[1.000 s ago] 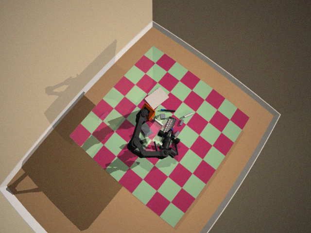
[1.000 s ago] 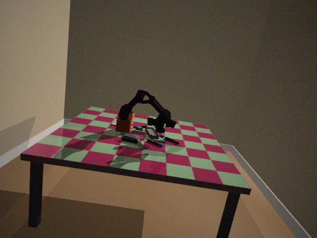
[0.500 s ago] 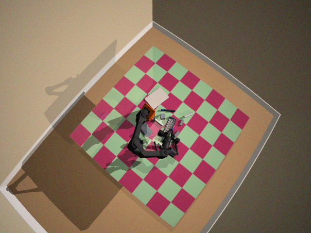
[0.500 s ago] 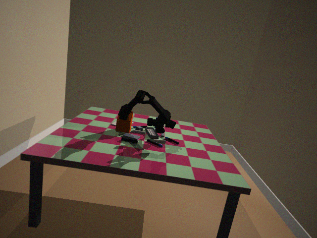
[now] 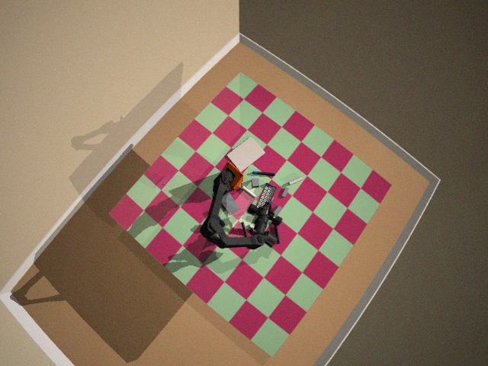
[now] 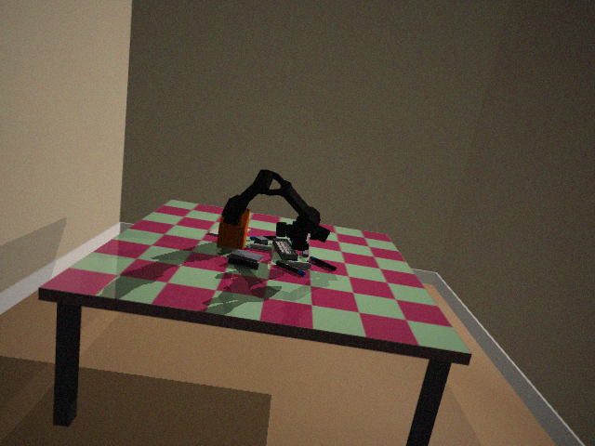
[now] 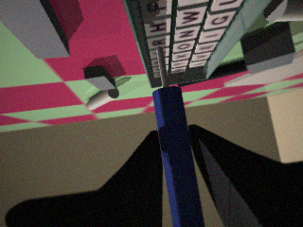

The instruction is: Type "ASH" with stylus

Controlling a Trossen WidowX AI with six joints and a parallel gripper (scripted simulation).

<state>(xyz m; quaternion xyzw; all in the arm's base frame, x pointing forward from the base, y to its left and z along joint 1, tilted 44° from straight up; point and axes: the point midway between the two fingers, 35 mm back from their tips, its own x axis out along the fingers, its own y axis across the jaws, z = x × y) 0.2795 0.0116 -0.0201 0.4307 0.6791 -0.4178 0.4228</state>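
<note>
Right now my gripper tip is 7 cm above the H key. Round my gripper tip: thin grey tip (5 cm below); then blue stylus (1 cm below); then A key (5 cm to the right, 7 cm below).
</note>
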